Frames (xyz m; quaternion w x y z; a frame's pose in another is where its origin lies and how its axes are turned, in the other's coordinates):
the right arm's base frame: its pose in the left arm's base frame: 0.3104 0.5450 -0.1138 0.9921 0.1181 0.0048 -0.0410
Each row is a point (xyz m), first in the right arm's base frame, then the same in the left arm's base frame.
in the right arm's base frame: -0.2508 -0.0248 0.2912
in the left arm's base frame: 0.0584 0.4727 0.1683
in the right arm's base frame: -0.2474 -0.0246 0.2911
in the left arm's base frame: 0.0618 0.4727 0.1682
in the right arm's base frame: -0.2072 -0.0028 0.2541
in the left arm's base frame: 0.1036 0.4993 0.1365
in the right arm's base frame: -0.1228 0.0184 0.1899
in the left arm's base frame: 0.1895 0.5281 0.0775
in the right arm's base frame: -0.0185 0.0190 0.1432
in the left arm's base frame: 0.2935 0.5313 0.0302
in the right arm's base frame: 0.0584 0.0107 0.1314
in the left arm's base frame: 0.3695 0.5198 0.0153
